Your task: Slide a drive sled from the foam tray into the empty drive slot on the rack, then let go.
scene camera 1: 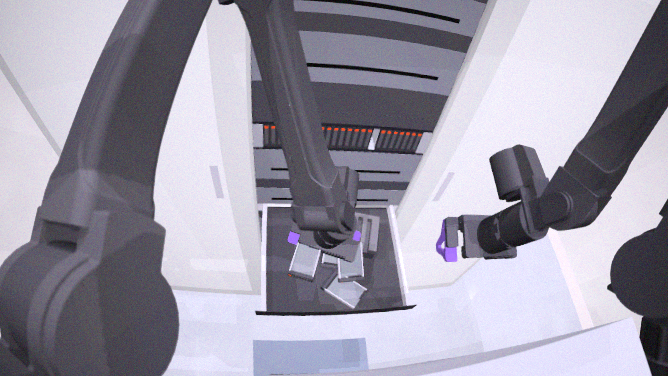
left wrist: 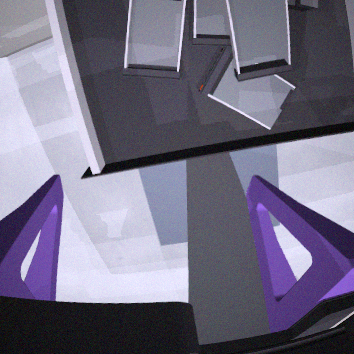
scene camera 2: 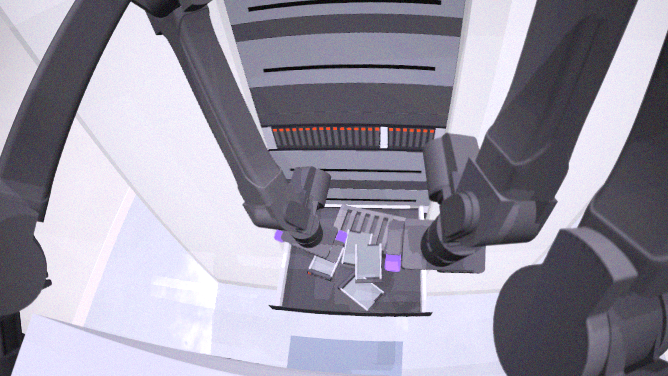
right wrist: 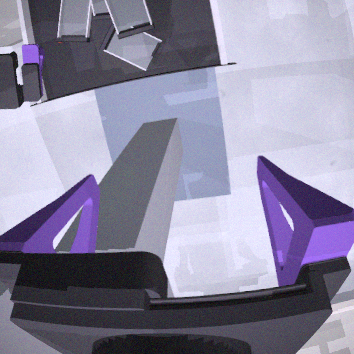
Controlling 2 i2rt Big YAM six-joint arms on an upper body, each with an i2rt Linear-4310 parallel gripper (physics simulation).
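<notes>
Left gripper open and holding nothing; visible in scene camera 1 and the left wrist view. Right gripper likewise open, holding nothing; visible in scene camera 1 and the right wrist view. Also present: a white cabinet wall, a shelf and a shelf front lip.
</notes>
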